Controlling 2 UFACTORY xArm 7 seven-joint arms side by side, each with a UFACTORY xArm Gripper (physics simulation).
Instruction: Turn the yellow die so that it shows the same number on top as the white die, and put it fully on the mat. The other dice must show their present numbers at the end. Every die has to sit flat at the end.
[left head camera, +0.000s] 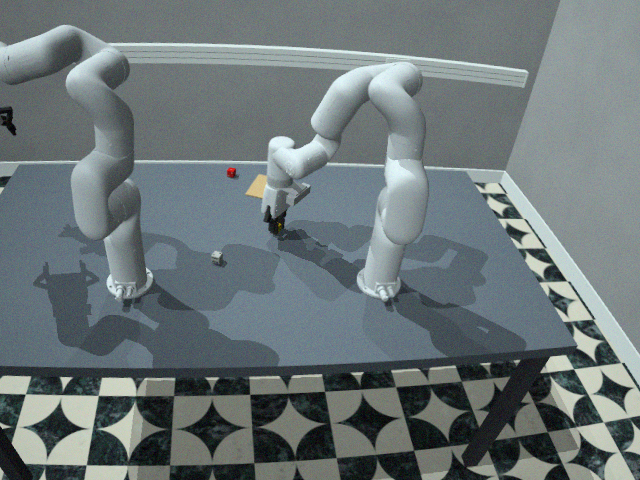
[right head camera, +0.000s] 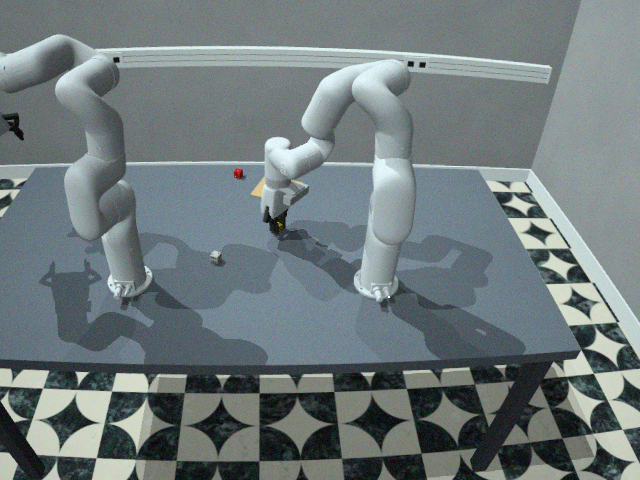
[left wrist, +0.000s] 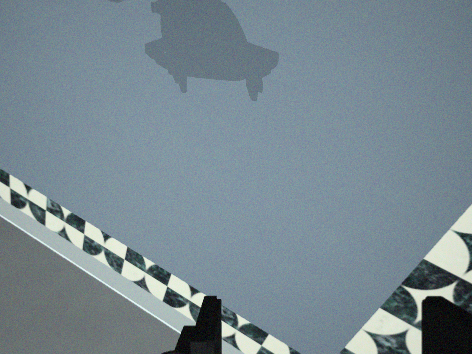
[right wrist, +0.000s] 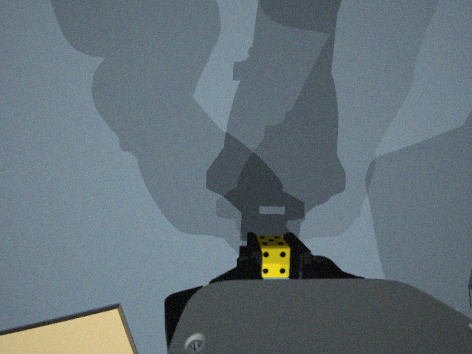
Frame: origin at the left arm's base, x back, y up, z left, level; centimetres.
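Seen in the pictures: left gripper, fingertip midpoint: (left head camera: 0, 140) (right head camera: 9, 144) (left wrist: 320, 330); right gripper, fingertip midpoint: (left head camera: 276, 229) (right head camera: 277, 229) (right wrist: 268, 248); left arm's base, link origin: (left head camera: 130, 282) (right head camera: 130, 281); right arm's base, link origin: (left head camera: 378, 283) (right head camera: 375, 283).
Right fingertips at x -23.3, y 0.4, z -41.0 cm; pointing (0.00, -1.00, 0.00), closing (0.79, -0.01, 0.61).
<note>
Pixels of each thing's top centre, then the offset from my right fingertips to it.
- yellow die, top centre: (right wrist: 274, 262) (left head camera: 276, 224) (right head camera: 277, 224) dx -0.1, dy +2.1, dz +0.1 cm
- white die, top centre: (left head camera: 217, 253) (right head camera: 215, 253) dx +14.1, dy +2.1, dz +17.6 cm
- tan mat, top centre: (left head camera: 271, 188) (right head camera: 276, 188) dx -23.6, dy +0.0, dz +0.4 cm
- red die, top centre: (left head camera: 231, 169) (right head camera: 238, 170) dx -32.0, dy +2.1, dz +14.2 cm
The yellow die (left head camera: 279, 226) (right head camera: 279, 226) (right wrist: 275, 261) is between the fingers of my right gripper (left head camera: 276, 228) (right head camera: 276, 228) (right wrist: 268, 248), which is shut on it at or just above the table. In the right wrist view its upper face shows four pips and a side face shows five. The white die (left head camera: 217, 257) (right head camera: 215, 257) sits on the table; its top number is too small to read. The tan mat (left head camera: 255, 187) (right head camera: 256, 189) (right wrist: 65, 331) lies behind my right gripper, partly hidden by it. My left gripper (left head camera: 8, 121) (right head camera: 15, 126) (left wrist: 320, 330) is open, high at the far left.
A red die (left head camera: 231, 172) (right head camera: 238, 173) sits near the table's back edge, left of the mat. The white die is in front and to the left of my right gripper. The left arm's base stands left of the white die. The table's corner shows in the left wrist view.
</note>
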